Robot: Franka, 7 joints.
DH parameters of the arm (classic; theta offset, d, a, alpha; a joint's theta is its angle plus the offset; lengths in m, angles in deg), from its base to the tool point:
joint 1: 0 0.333 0 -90
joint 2: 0 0 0 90
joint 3: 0 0.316 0.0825 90
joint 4: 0 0 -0.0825 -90
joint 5: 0 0.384 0 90
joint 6: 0 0 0.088 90
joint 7: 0 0.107 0 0
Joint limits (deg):
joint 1: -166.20..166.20
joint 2: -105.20..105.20
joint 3: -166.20..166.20
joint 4: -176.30..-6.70
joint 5: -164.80..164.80
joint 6: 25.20..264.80
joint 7: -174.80..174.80
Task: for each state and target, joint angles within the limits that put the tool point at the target. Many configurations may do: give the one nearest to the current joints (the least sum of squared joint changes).
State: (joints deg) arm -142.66 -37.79 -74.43 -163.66 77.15 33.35 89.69
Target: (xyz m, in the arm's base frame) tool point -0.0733 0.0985 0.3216
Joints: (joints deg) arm -166.20 -24.81 -108.38 -173.06 32.88 34.37 89.69
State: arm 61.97 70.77 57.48 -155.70 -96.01 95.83 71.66
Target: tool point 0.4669 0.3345 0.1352
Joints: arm 23.06 41.39 23.54 -114.19 -103.70 88.81 71.66
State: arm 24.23 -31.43 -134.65 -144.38 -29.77 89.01 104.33
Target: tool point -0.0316 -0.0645 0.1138
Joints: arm 21.94 -38.17 -146.02 -166.96 -31.71 85.95 104.33
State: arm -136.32 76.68 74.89 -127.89 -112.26 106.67 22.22
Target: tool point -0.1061 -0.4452 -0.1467
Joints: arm -150.14 87.64 41.56 -105.94 -114.54 102.83 22.22
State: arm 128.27 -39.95 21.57 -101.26 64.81 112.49 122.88
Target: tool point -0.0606 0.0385 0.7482
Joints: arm 126.32 -83.93 -7.65 -137.46 50.17 90.43 122.88
